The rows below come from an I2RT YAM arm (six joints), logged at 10 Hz.
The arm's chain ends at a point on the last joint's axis. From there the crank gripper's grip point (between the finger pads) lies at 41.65 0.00 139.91 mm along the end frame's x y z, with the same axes.
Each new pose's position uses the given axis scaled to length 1; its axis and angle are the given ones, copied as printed.
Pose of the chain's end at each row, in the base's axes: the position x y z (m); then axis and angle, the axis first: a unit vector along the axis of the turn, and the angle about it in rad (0 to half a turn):
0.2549 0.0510 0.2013 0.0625 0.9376 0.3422 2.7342
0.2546 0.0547 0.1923 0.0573 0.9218 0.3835 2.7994
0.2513 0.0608 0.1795 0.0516 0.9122 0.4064 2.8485
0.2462 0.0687 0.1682 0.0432 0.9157 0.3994 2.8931
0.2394 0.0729 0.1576 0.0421 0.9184 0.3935 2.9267
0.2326 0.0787 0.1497 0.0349 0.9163 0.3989 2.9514
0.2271 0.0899 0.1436 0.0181 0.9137 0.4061 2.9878
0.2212 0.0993 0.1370 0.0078 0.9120 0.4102 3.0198
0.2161 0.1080 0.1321 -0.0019 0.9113 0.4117 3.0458
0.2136 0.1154 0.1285 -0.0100 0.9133 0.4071 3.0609
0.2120 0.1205 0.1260 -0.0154 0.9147 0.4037 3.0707
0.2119 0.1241 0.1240 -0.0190 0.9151 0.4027 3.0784
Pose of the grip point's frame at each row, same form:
0.2747 0.1440 0.0905 0.0625 0.9376 0.3422 2.7342
0.2649 0.1577 0.0894 0.0573 0.9218 0.3835 2.7994
0.2543 0.1690 0.0815 0.0516 0.9122 0.4064 2.8485
0.2422 0.1753 0.0686 0.0432 0.9157 0.3994 2.8931
0.2308 0.1783 0.0569 0.0421 0.9184 0.3935 2.9267
0.2199 0.1849 0.0504 0.0349 0.9163 0.3989 2.9514
0.2076 0.1967 0.0460 0.0181 0.9137 0.4061 2.9878
0.1963 0.2061 0.0407 0.0078 0.9120 0.4102 3.0198
0.1866 0.2143 0.0365 -0.0019 0.9113 0.4117 3.0458
0.1813 0.2200 0.0319 -0.0100 0.9133 0.4071 3.0609
0.1778 0.2239 0.0288 -0.0154 0.9147 0.4037 3.0707
0.1763 0.2269 0.0267 -0.0190 0.9151 0.4027 3.0784

